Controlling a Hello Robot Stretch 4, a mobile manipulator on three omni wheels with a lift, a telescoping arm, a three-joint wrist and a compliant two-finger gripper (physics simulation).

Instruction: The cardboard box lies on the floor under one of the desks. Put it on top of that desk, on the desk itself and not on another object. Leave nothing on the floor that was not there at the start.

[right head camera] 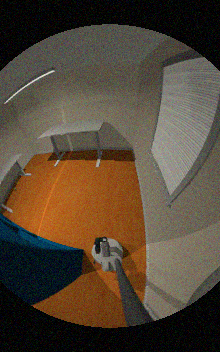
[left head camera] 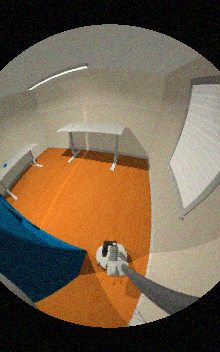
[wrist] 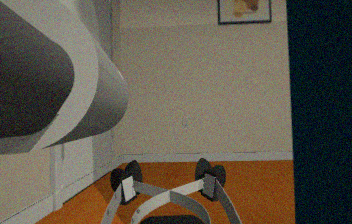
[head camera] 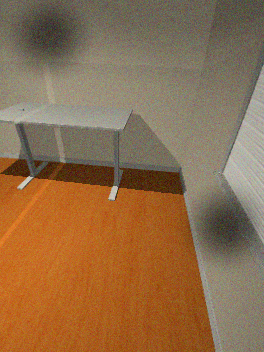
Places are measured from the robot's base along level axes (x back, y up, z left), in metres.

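Where they show: gripper, fingertip midpoint: (right head camera: 97,264) (left head camera: 101,267) (wrist: 168,172).
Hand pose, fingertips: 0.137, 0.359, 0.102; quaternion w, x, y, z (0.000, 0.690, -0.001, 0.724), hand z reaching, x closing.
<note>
After its pixels a point has its place, as x, y, z.
The cardboard box does not show in any view. A light grey desk (head camera: 75,116) {-2.100, 0.922, 0.485} (left head camera: 97,129) {-1.933, 0.923, 0.426} (right head camera: 75,128) {-1.978, 0.922, 0.443} stands against the far wall, with no box visible on the floor beneath it. A second desk (left head camera: 19,156) {-1.319, 0.693, 2.295} (right head camera: 10,167) {-1.391, 0.674, 2.213} stands at the left wall, partly cut off by the view edge; a small blue thing (left head camera: 5,165) {-0.980, 0.699, 2.624} is on or near it. My gripper (wrist: 168,172) {0.137, 0.359, 0.102} is open in the wrist view, its two dark fingertips wide apart with nothing between them.
A tall dark blue partition (left head camera: 45,255) {0.020, 1.034, 0.376} (right head camera: 45,265) {0.094, 0.899, 0.387} (wrist: 322,110) {0.286, 0.428, 0.415} stands close on my left. A wall with a window blind (head camera: 250,135) {-1.012, 1.177, -0.741} (left head camera: 197,140) {-0.791, 1.372, -0.709} (right head camera: 185,120) {-0.644, 1.442, -0.688} runs along my right. A framed picture (wrist: 245,11) {2.058, 1.521, 1.045} hangs on a wall in the wrist view.
</note>
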